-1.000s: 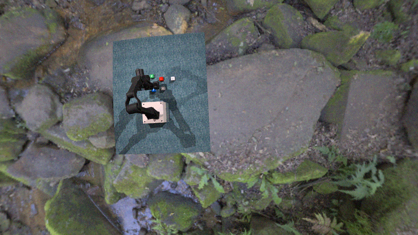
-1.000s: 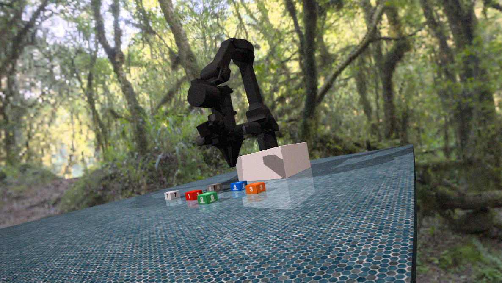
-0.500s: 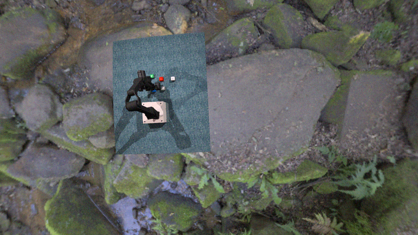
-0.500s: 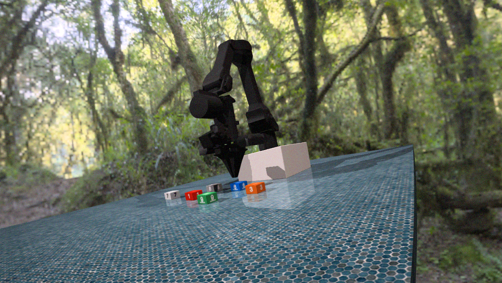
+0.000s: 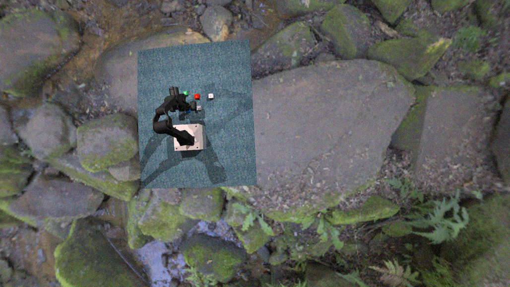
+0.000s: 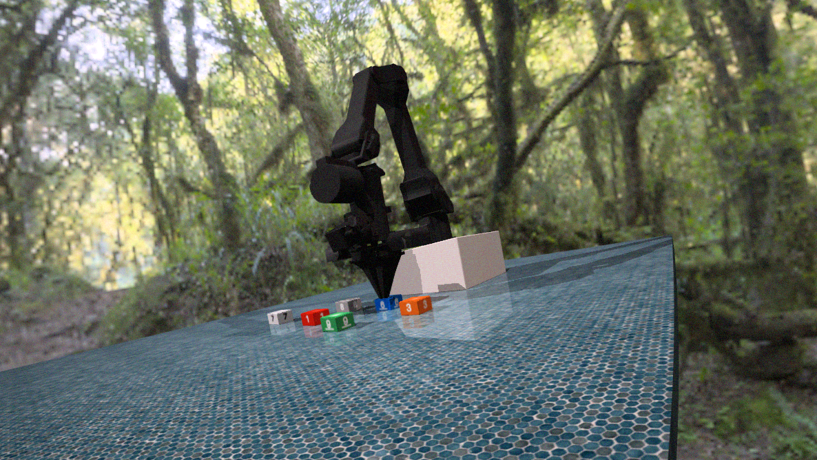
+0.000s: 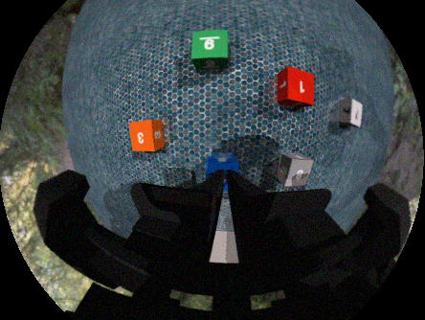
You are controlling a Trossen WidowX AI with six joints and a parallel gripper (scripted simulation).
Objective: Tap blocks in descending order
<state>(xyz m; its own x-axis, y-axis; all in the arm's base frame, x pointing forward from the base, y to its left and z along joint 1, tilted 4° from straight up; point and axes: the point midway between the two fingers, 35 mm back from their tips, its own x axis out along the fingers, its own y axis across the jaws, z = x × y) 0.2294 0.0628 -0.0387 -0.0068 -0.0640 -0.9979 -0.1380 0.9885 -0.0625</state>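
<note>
My gripper tip is 1 cm past the blue block and 1 cm above it. The rest, counted from my gripper tip: red block: 10 cm ahead, 6 cm to the right, 1 cm below; orange block: 2 cm ahead, 9 cm to the left, 1 cm below; grey block: 1 cm ahead, 8 cm to the right, 1 cm below.
</note>
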